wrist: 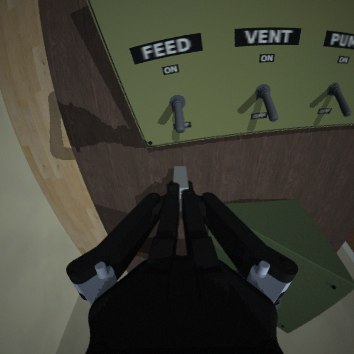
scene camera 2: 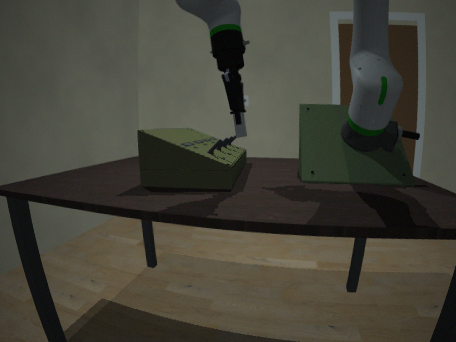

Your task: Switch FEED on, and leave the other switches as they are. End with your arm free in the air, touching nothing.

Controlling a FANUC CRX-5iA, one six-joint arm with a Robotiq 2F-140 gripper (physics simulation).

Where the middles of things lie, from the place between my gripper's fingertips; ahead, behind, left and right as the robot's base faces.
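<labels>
The olive switch box [scene camera 2: 178,158] is 60 mm below my hand, and it sits 150 mm to the right of my hand and 200 mm ahead of it.
</labels>
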